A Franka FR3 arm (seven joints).
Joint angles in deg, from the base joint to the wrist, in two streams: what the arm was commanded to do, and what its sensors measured. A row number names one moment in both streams.
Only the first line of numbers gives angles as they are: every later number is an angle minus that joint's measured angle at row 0.
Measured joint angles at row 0:
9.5 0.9 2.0 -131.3 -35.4 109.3 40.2
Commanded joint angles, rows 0 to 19:
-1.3 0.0 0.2 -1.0 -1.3 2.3 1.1
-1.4 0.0 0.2 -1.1 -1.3 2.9 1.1
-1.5 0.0 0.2 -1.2 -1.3 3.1 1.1
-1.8 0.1 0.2 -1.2 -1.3 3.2 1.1
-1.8 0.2 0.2 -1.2 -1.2 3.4 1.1
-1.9 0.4 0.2 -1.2 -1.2 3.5 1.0
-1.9 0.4 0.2 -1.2 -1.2 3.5 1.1
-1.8 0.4 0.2 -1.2 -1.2 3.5 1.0
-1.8 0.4 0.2 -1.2 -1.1 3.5 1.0
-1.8 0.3 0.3 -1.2 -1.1 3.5 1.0
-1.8 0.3 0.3 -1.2 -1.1 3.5 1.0
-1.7 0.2 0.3 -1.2 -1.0 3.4 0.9
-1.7 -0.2 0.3 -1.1 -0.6 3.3 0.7
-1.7 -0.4 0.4 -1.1 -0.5 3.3 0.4
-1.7 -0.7 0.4 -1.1 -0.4 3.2 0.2
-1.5 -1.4 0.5 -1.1 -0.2 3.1 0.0
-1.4 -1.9 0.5 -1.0 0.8 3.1 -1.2
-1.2 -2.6 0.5 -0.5 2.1 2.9 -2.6
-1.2 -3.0 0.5 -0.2 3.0 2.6 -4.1
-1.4 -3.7 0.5 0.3 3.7 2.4 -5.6
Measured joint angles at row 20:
-1.0 -0.7 0.1 0.0 1.0 2.4 -1.2
